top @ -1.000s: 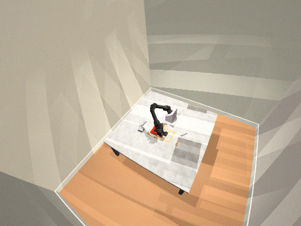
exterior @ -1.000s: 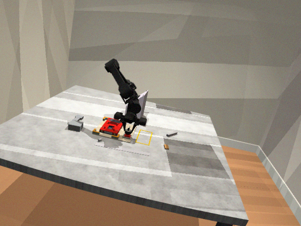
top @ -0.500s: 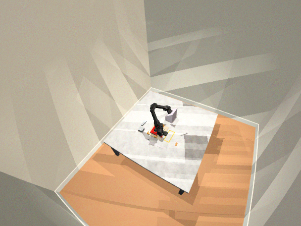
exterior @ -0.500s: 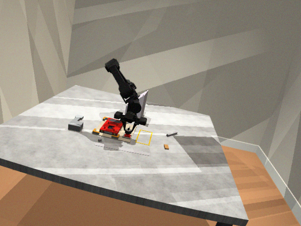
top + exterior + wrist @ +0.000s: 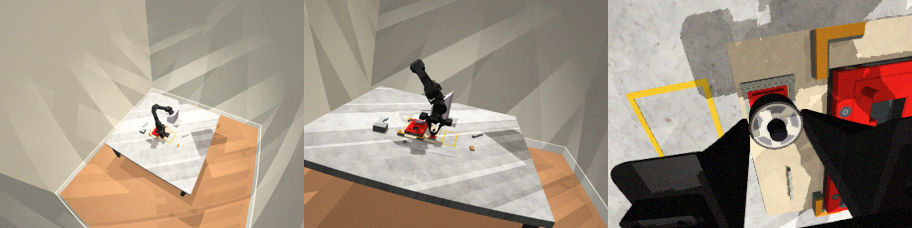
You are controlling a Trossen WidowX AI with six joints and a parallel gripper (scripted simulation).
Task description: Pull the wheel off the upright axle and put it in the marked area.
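My gripper tip is 10 mm above the axle. Also, from my gripper tip: wheel right at my gripper tip; long thin strip 150 mm ahead, 40 mm below, 20 mm to the left; brown block 240 mm to the left, 40 mm below, 20 mm behind.
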